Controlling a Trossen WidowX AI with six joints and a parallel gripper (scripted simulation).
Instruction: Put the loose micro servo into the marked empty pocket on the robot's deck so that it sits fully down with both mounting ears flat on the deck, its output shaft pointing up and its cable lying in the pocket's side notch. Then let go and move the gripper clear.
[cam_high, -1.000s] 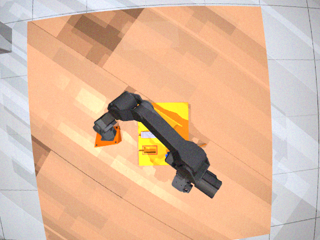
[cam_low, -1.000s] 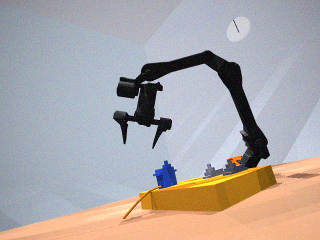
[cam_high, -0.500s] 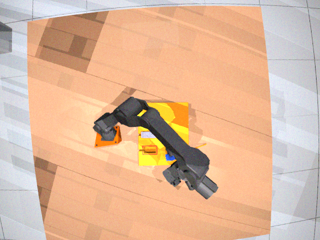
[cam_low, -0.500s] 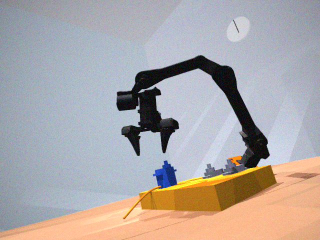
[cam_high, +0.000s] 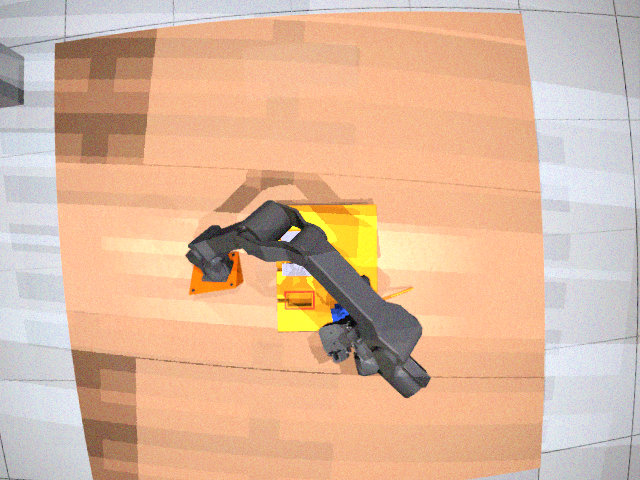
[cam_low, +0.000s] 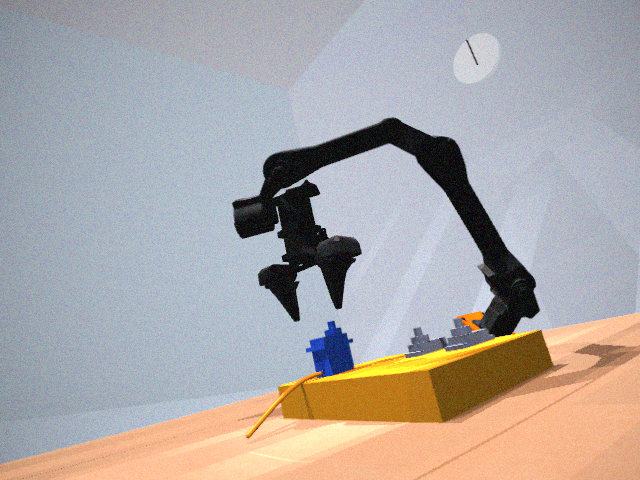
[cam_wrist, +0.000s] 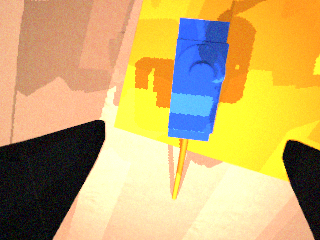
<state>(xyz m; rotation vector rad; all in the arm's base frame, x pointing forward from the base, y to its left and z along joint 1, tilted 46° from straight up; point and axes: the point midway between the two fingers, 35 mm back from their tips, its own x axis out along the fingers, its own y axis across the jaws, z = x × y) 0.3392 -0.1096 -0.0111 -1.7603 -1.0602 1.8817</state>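
Now: gripper tip 20 mm past the yellow deck, 90 mm to the right of it and 120 mm above it.
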